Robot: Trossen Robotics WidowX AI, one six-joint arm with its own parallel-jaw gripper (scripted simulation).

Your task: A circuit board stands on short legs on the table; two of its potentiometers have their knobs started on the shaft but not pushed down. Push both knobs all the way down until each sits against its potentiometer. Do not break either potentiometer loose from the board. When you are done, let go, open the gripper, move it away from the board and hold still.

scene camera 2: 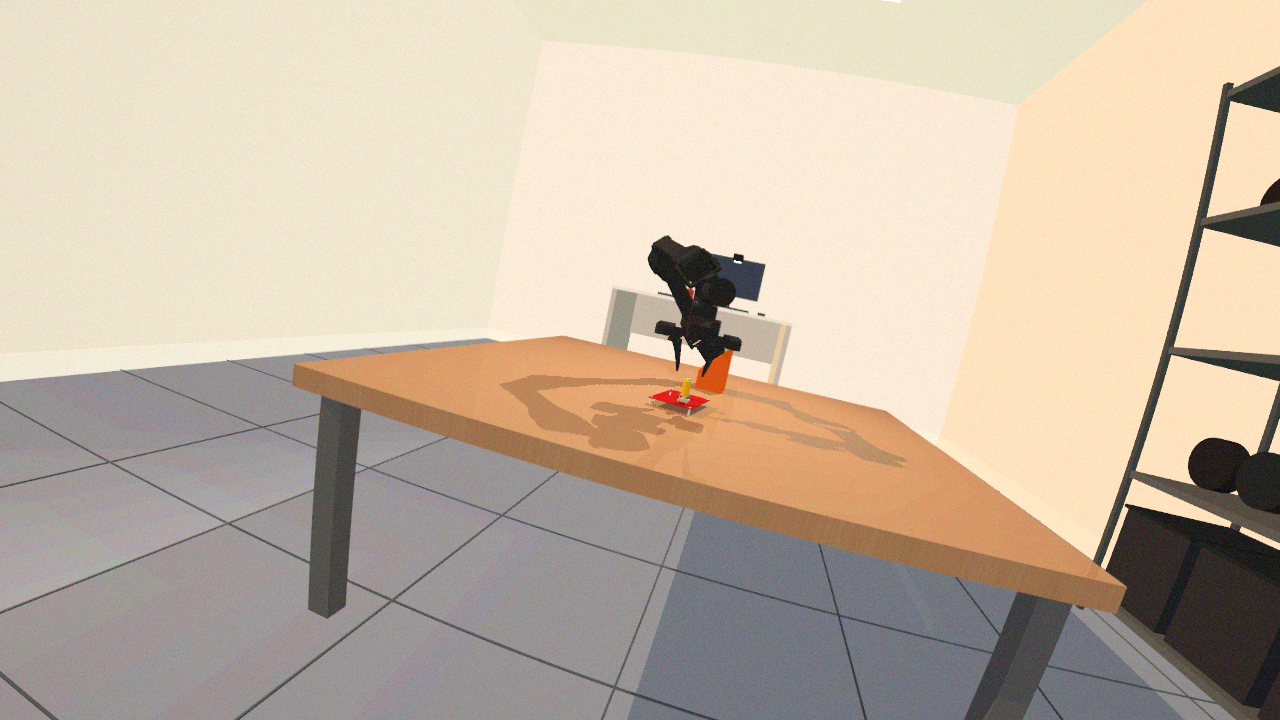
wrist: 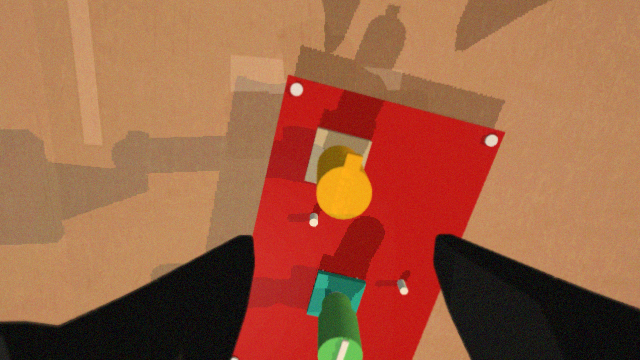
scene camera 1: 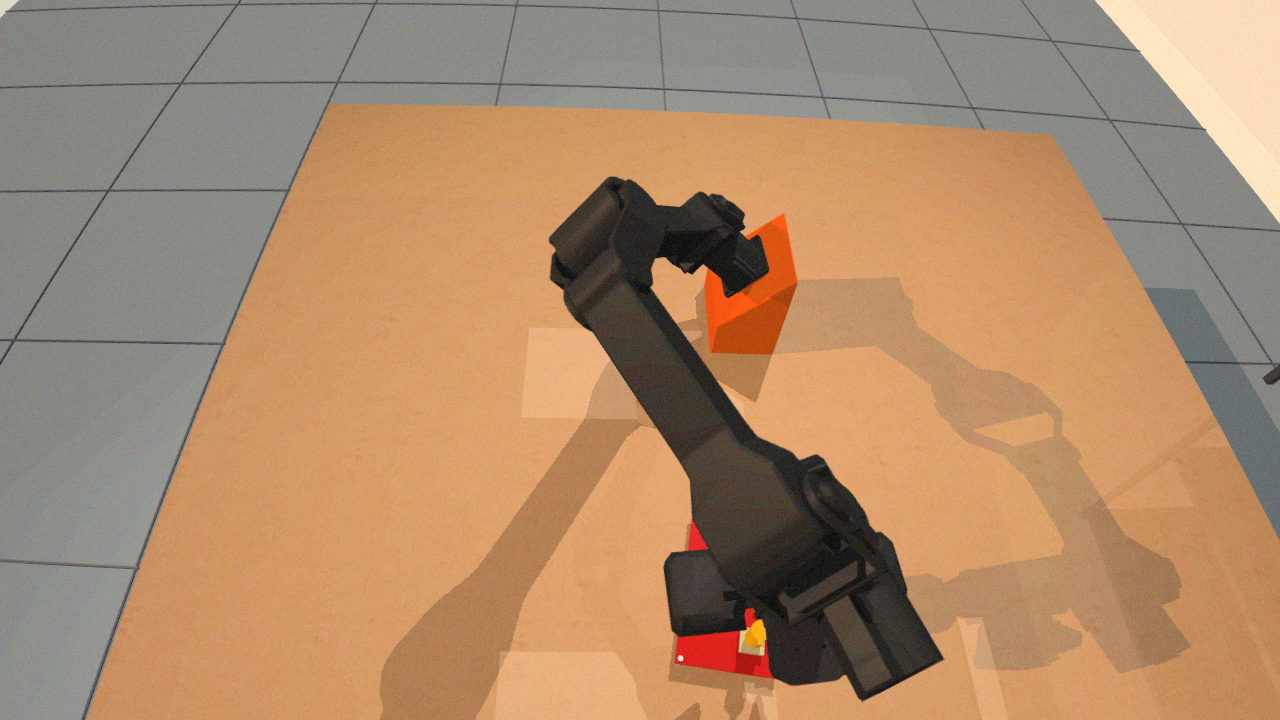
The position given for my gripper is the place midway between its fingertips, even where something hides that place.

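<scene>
There's a yellow knob (wrist: pixel 343 189) that I can see. As for my gripper (scene camera 1: pixel 762 611), it's visible there, and you'd find the gripper (scene camera 2: pixel 689 373) as well, plus the same gripper (wrist: pixel 343 249).
</scene>
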